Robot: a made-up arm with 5 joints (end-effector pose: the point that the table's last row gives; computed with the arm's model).
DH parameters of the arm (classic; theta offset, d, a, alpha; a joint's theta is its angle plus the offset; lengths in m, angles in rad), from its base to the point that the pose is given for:
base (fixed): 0 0.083 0 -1.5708
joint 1: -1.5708 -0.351 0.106 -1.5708
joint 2: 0 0.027 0.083 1.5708
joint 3: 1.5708 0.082 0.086 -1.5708
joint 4: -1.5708 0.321 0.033 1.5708
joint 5: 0 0.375 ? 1.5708
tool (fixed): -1.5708 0.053 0 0
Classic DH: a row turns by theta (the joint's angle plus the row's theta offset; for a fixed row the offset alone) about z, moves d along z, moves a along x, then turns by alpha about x.
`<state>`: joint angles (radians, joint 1 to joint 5).
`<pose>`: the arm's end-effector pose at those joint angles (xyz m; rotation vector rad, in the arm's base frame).
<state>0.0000 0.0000 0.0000 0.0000 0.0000</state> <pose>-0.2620 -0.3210 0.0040 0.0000 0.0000 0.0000</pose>
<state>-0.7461 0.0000 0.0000 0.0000 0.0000</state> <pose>-0.1388 -0.3210 -0.1529 0.0000 -0.7461 0.0000</pose>
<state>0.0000 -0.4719 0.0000 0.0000 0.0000</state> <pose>-0.2620 -0.4084 0.0106 -0.4719 0.0000 0.0000</pose>
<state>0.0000 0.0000 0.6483 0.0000 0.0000</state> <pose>-0.3652 -0.3210 0.2329 0.0000 0.6483 0.0000</pose>
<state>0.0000 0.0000 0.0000 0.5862 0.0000</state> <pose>-0.2282 -0.1049 0.0040 0.0000 0.0000 -0.5862</pose>
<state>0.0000 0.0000 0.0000 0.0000 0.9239</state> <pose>-0.2620 -0.2449 0.0508 -0.9239 0.0000 0.0000</pose>
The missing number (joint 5, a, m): -0.085
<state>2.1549 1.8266 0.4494 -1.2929 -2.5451</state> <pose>0.0602 -0.0432 0.3203 -1.6121 0.7332 0.6064</pose>
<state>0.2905 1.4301 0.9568 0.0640 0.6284</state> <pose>-0.2454 -0.5223 0.3992 0.8312 0.8176 0.7087</pose>
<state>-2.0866 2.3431 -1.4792 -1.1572 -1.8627</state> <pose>-0.1619 -0.1520 0.4929 -0.3292 0.7738 -1.7766</pose>
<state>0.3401 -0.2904 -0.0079 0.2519 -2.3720</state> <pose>-0.3138 -0.2264 -0.1064 2.0173 -0.0874 -0.4098</pose>
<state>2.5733 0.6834 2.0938 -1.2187 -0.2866</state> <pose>0.2468 -0.7136 0.1350 -1.3581 -0.7159 1.1385</pose>
